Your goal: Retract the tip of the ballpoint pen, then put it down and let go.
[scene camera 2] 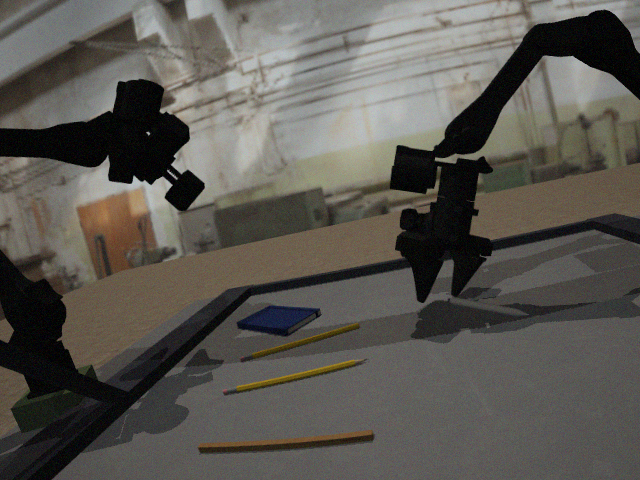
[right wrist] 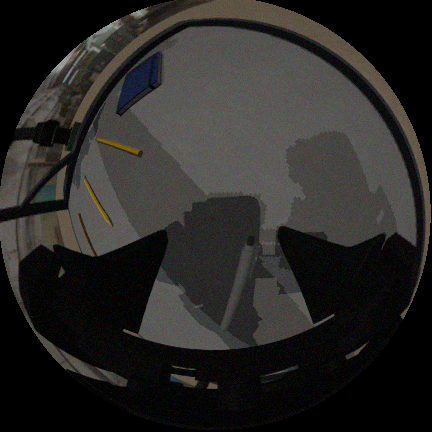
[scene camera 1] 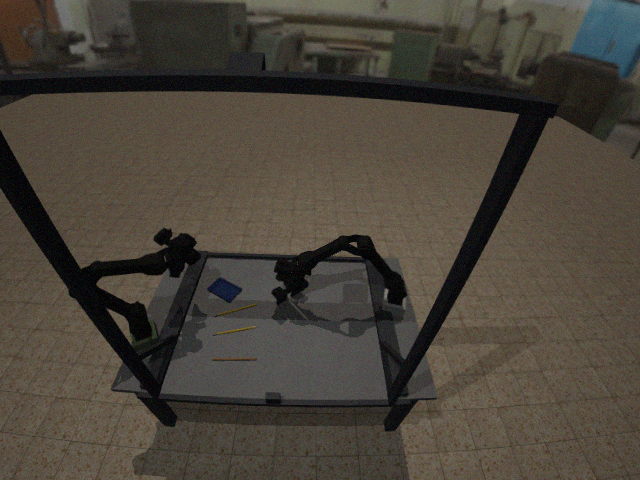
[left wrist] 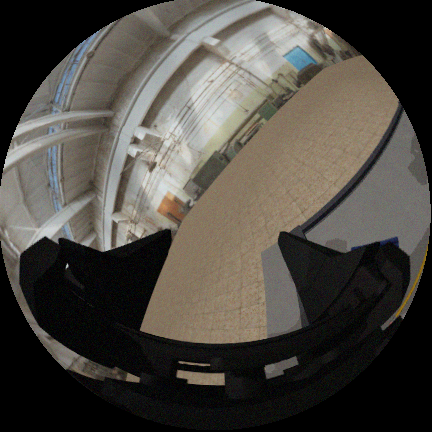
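Pixels of known places: left gripper, fingertip midpoint: [scene camera 2: 169,171] [left wrist: 226,236]; right gripper, fingertip midpoint: [scene camera 2: 438,299] [right wrist: 223,234] [scene camera 1: 284,300]; left arm's base, origin of the base link: [right wrist: 68,136] [scene camera 1: 142,332]; right arm's base, origin of the base link: [scene camera 1: 395,298].
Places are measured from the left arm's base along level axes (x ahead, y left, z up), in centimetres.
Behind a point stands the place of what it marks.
The ballpoint pen [scene camera 1: 298,308] @[x 63.3, y -17.0, z -2.8 cm] [scene camera 2: 491,308] @[x 62.8, y -18.7, z -3.2 cm] [right wrist: 240,285] @[x 62.8, y -14.3, z -2.9 cm] is grey-white and lies on the grey table [scene camera 1: 320,372] @[x 56.4, y -47.2, z -4.0 cm] [scene camera 2: 465,413] @[x 45.5, y -33.0, z -4.0 cm]. Its dark end is farther from the right wrist camera, its narrow end nearer; whether the writing tip is out is too small to tell. My right gripper [scene camera 2: 439,298] @[x 59.9, y -10.1, z -2.4 cm] [right wrist: 223,234] @[x 59.9, y -10.1, z -2.4 cm] is open and empty and points down low over the table, close to one end of the pen. In the right wrist view the pen shows between the spread fingers, below them. My left gripper [left wrist: 226,236] @[x 25.9, y 17.8, z 28.2 cm] is open and empty, raised at the table's left edge, away from the pen.
A blue notebook [scene camera 1: 224,289] @[x 37.8, y 9.2, z -2.8 cm] [scene camera 2: 279,319] @[x 38.0, y 7.3, z -2.8 cm] [right wrist: 140,82] @[x 41.2, y 6.8, z -2.8 cm] lies left of the pen. Two yellow pencils [scene camera 1: 236,310] @[x 38.7, y -4.4, z -3.6 cm] [scene camera 1: 235,330] @[x 34.6, y -14.1, z -3.4 cm] and an orange stick [scene camera 1: 234,359] @[x 29.6, y -26.5, z -3.4 cm] [scene camera 2: 286,443] @[x 30.0, y -26.8, z -3.3 cm] lie in front of it. Dark frame posts [scene camera 1: 478,222] @[x 72.5, y -68.6, z 77.1 cm] stand at the table's sides.
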